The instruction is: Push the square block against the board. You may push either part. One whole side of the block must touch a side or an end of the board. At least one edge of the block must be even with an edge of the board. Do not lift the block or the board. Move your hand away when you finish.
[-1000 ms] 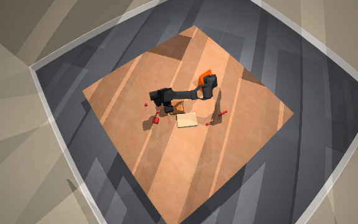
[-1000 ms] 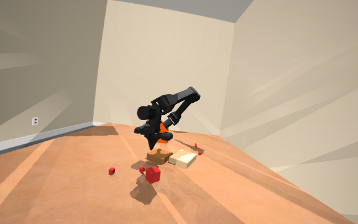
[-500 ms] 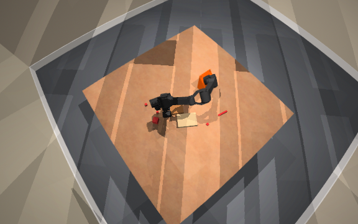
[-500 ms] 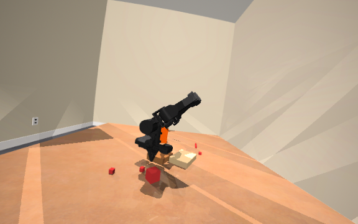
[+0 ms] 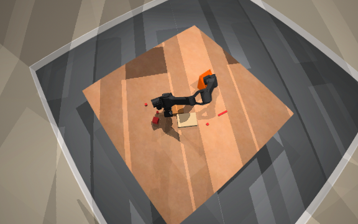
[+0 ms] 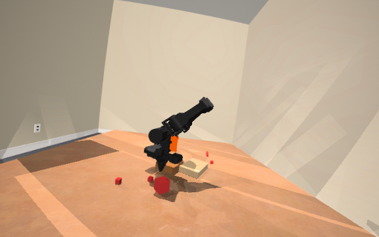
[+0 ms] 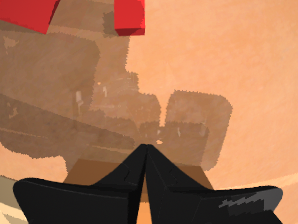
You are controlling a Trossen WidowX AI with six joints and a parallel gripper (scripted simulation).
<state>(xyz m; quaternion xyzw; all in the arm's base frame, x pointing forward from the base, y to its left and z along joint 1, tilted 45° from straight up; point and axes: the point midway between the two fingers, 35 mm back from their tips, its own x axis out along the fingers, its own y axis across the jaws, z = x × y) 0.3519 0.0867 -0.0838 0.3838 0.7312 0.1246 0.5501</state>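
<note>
The brown square block is 60 mm behind my gripper tip, 30 mm to the left of it and 10 mm above it. The rest, counted from my gripper tip: red stick 340 mm behind, 260 mm to the left; cream board 160 mm to the left, 70 mm behind, 10 mm above.
</note>
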